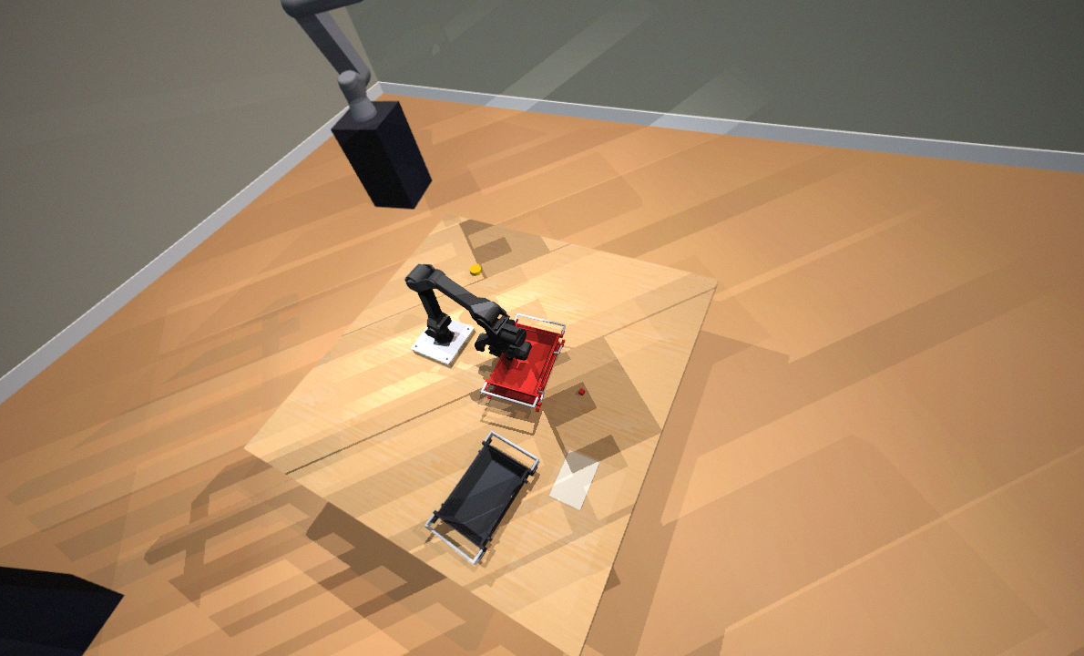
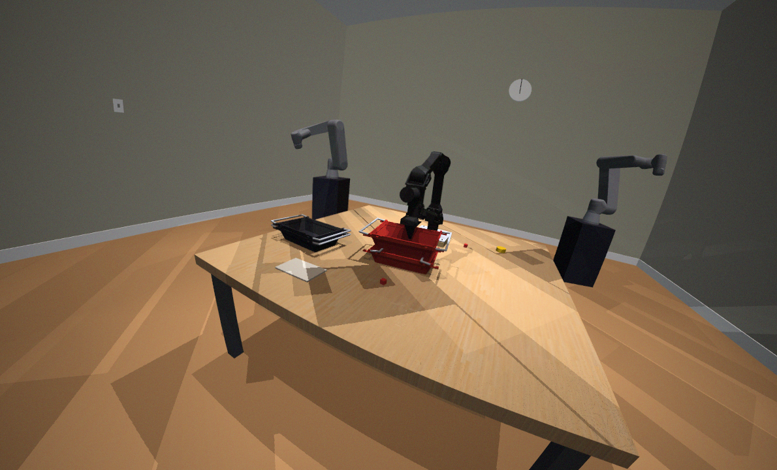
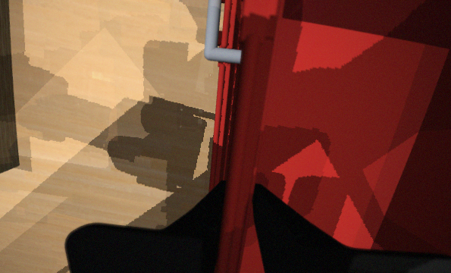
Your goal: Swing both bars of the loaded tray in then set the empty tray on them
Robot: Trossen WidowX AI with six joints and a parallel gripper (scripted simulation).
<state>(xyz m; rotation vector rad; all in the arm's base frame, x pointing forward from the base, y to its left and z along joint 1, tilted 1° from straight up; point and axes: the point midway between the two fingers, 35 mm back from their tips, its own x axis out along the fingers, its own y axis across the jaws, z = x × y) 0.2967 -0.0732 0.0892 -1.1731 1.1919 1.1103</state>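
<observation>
My gripper tip is 70 mm short of the red tray, 10 mm to the left of it and 30 mm below it. The rest, counted from my gripper tip: yellow disc: 320 mm behind, 450 mm to the left, 80 mm below; then white card: 300 mm ahead, 320 mm to the right, 80 mm below.
</observation>
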